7 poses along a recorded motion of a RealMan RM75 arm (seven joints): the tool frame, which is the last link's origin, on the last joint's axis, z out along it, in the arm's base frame.
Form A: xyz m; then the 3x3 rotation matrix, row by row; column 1 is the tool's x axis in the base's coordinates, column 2 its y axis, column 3 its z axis. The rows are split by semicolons.
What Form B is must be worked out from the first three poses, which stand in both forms.
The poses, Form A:
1: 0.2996, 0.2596, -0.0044; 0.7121, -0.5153, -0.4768; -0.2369, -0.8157, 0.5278; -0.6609, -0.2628, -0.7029
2: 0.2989, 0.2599, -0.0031; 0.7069, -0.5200, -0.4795; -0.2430, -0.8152, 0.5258; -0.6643, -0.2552, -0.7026
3: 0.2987, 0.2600, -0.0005; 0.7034, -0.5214, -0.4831; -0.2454, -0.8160, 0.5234; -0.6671, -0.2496, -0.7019
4: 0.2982, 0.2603, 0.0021; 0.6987, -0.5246, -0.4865; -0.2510, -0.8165, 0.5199; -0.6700, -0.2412, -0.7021
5: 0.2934, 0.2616, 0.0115; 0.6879, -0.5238, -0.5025; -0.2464, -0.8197, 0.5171; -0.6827, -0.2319, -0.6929
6: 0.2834, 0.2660, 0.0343; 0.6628, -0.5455, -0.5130; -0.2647, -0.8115, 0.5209; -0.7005, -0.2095, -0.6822
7: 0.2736, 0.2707, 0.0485; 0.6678, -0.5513, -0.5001; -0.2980, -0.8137, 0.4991; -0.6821, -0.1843, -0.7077
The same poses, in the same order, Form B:
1: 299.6, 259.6, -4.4; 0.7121, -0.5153, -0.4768; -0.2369, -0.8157, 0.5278; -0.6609, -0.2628, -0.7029
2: 298.9, 259.9, -3.1; 0.7069, -0.5200, -0.4795; -0.2430, -0.8152, 0.5258; -0.6643, -0.2552, -0.7026
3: 298.7, 260.0, -0.5; 0.7034, -0.5214, -0.4831; -0.2454, -0.8160, 0.5234; -0.6671, -0.2496, -0.7019
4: 298.2, 260.3, 2.1; 0.6987, -0.5246, -0.4865; -0.2510, -0.8165, 0.5199; -0.6700, -0.2412, -0.7021
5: 293.4, 261.6, 11.5; 0.6879, -0.5238, -0.5025; -0.2464, -0.8197, 0.5171; -0.6827, -0.2319, -0.6929
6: 283.4, 266.0, 34.3; 0.6628, -0.5455, -0.5130; -0.2647, -0.8115, 0.5209; -0.7005, -0.2095, -0.6822
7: 273.6, 270.7, 48.5; 0.6678, -0.5513, -0.5001; -0.2980, -0.8137, 0.4991; -0.6821, -0.1843, -0.7077
